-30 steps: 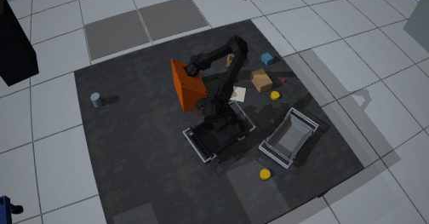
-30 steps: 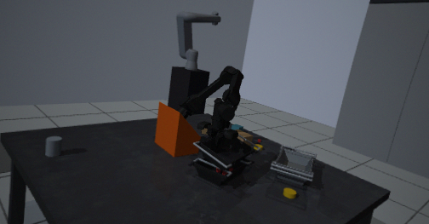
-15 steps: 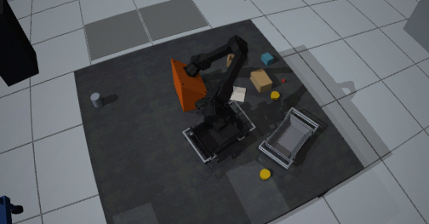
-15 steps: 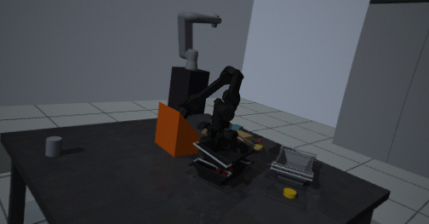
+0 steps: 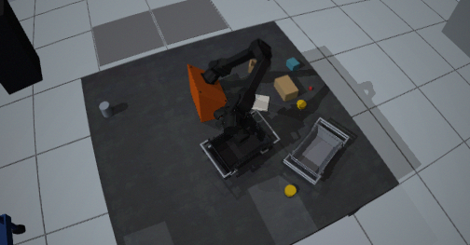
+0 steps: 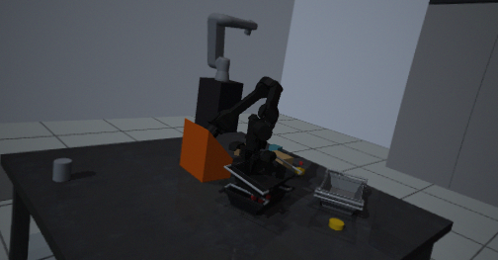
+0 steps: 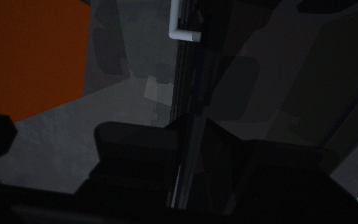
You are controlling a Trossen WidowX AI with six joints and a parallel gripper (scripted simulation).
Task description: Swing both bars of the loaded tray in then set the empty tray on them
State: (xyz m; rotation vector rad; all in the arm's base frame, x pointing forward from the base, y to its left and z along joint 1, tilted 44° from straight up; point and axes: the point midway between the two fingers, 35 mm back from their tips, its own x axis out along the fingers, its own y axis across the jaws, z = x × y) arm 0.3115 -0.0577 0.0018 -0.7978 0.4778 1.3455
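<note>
Now: the black tray 7 cm ahead of my gripper tip, 2 cm above it and 1 cm to the left of it. From my gripper tip the other things lie so: pale block: 24 cm to the left, 18 cm behind, 10 cm below; tan box: 43 cm to the left, 15 cm behind, 7 cm below; teal cube: 57 cm to the left, 29 cm behind, 8 cm below.
</note>
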